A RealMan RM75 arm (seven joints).
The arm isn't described. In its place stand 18 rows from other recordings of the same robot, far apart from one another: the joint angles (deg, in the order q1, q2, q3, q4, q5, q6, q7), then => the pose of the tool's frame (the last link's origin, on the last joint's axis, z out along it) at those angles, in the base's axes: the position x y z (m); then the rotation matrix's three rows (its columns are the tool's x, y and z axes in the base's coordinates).
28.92, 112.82, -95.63, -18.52, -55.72, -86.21, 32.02 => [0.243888, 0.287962, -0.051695], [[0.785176, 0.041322, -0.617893], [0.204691, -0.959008, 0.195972], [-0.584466, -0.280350, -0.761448]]
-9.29, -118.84, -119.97, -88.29, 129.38, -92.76, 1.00 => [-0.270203, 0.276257, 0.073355], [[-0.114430, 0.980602, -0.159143], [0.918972, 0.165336, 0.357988], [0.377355, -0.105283, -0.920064]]
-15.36, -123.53, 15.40, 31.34, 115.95, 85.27, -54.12 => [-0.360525, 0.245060, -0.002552], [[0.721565, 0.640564, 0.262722], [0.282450, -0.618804, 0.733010], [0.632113, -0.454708, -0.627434]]
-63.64, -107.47, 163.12, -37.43, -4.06, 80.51, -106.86 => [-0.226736, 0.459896, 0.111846], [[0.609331, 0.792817, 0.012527], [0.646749, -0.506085, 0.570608], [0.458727, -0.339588, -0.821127]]
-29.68, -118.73, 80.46, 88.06, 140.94, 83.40, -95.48 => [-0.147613, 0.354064, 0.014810], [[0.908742, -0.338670, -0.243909], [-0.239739, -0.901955, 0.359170], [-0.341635, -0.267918, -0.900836]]
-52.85, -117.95, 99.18, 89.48, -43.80, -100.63, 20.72 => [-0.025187, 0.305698, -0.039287], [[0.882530, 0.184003, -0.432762], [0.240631, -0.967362, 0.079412], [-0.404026, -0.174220, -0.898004]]
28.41, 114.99, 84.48, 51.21, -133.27, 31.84, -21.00 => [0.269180, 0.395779, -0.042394], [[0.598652, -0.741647, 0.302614], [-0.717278, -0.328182, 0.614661], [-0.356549, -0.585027, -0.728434]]
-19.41, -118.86, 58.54, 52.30, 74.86, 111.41, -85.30 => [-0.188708, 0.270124, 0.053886], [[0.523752, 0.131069, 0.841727], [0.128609, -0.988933, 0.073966], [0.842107, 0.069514, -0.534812]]
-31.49, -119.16, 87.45, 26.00, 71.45, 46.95, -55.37 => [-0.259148, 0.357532, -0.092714], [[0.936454, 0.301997, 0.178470], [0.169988, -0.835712, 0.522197], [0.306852, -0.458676, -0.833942]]
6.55, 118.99, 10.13, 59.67, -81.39, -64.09, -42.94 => [0.241692, 0.194619, -0.133185], [[0.645087, -0.755335, 0.115462], [-0.295695, -0.107435, 0.949222], [-0.704576, -0.646473, -0.292654]]
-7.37, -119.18, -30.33, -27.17, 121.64, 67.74, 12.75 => [-0.324728, 0.233928, -0.071381], [[0.784744, 0.613736, 0.086629], [0.034536, -0.182845, 0.982535], [0.618857, -0.768047, -0.164683]]
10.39, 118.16, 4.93, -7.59, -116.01, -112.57, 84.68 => [0.327116, 0.184289, 0.019902], [[-0.191515, -0.764408, -0.615632], [-0.367133, -0.525915, 0.767220], [-0.910239, 0.372953, -0.179919]]
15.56, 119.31, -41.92, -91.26, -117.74, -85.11, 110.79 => [0.240076, 0.320063, 0.156045], [[0.865912, -0.497734, -0.049567], [-0.306675, -0.606571, 0.733500], [-0.395154, -0.619945, -0.677880]]
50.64, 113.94, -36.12, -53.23, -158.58, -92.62, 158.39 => [0.219841, 0.411883, 0.076498], [[0.198533, -0.939304, 0.279808], [-0.958755, -0.126877, 0.254345], [-0.203406, -0.318763, -0.925752]]
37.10, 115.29, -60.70, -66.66, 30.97, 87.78, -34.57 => [0.230482, 0.382722, 0.053826], [[0.571715, -0.725582, 0.382977], [-0.820433, -0.502417, 0.272886], [-0.005587, -0.470220, -0.882531]]
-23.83, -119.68, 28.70, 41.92, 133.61, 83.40, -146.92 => [-0.346420, 0.293239, 0.013817], [[-0.254546, 0.964695, 0.067601], [0.878814, 0.201578, 0.432495], [0.403599, 0.169498, -0.899099]]
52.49, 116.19, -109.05, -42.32, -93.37, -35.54, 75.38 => [0.092832, 0.412449, -0.115038], [[0.916855, 0.388110, -0.093529], [0.393306, -0.837952, 0.378349], [0.068469, -0.383676, -0.920926]]
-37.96, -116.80, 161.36, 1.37, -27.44, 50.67, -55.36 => [-0.309807, 0.346368, -0.084686], [[0.691557, 0.714340, 0.107085], [0.509173, -0.587254, 0.629187], [0.512339, -0.380594, -0.769842]]
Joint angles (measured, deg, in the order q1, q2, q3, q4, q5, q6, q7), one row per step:
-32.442 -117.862 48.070 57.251 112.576 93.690 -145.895
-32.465 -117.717 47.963 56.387 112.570 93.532 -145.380
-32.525 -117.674 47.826 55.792 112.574 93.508 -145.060
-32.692 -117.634 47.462 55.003 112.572 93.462 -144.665
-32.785 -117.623 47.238 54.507 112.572 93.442 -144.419
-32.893 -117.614 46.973 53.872 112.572 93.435 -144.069
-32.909 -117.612 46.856 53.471 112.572 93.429 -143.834
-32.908 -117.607 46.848 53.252 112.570 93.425 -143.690
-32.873 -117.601 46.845 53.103 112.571 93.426 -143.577
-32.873 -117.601 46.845 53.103 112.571 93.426 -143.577
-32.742 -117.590 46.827 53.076 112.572 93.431 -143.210
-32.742 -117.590 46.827 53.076 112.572 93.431 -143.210
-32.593 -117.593 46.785 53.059 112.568 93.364 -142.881
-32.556 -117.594 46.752 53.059 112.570 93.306 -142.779
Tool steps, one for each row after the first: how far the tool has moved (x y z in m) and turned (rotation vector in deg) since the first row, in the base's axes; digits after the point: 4 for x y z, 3 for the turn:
-0.0024 -0.0001 -0.0011 -0.081 -0.090 0.197
-0.0036 -0.0002 -0.0020 -0.210 -0.249 0.316
-0.0048 0.0001 -0.0028 -0.250 -0.575 0.500
-0.0056 0.0001 -0.0035 -0.296 -0.793 0.623
-0.0066 0.0001 -0.0044 -0.377 -1.061 0.741
-0.0075 -0.0002 -0.0052 -0.461 -1.205 0.832
-0.0080 -0.0004 -0.0057 -0.539 -1.252 0.852
-0.0085 -0.0007 -0.0061 -0.591 -1.275 0.885
-0.0085 -0.0007 -0.0061 -0.591 -1.275 0.885
-0.0094 -0.0012 -0.0061 -0.461 -1.185 0.712
-0.0094 -0.0012 -0.0061 -0.461 -1.185 0.712
-0.0105 -0.0016 -0.0060 -0.262 -1.113 0.625
-0.0108 -0.0016 -0.0059 -0.151 -1.086 0.611

